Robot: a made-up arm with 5 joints.
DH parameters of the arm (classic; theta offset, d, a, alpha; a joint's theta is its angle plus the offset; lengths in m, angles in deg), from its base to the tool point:
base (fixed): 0 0 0 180
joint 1: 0 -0.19 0.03 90
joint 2: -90 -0.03 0.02 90
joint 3: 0 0.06 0.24 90
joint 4: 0 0.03 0.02 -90
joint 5: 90 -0.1 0.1 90
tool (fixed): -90 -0.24 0 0
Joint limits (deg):
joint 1: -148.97..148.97
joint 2: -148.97..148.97
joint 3: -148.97..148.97
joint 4: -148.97..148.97
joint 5: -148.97..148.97
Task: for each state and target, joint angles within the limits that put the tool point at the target. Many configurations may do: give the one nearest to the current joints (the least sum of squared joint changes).
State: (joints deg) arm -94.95 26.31 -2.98 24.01 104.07
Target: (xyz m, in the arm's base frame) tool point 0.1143 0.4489 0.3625
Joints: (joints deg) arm -114.57 61.08 4.51 23.85 120.50
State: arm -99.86 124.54 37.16 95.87 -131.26
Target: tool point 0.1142 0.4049 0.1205
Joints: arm -57.76 148.97 -1.80 119.72 -111.50
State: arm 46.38 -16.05 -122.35 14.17 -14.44
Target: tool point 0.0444 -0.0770 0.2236
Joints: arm 32.32 -15.24 -122.48 3.87 14.71
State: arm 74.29 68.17 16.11 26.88 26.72
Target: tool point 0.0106 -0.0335 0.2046
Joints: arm 74.35 70.85 3.26 -12.36 8.89
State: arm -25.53 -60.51 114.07 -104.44 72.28
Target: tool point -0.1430 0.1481 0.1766
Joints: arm 2.68 -49.33 134.70 -48.28 62.57
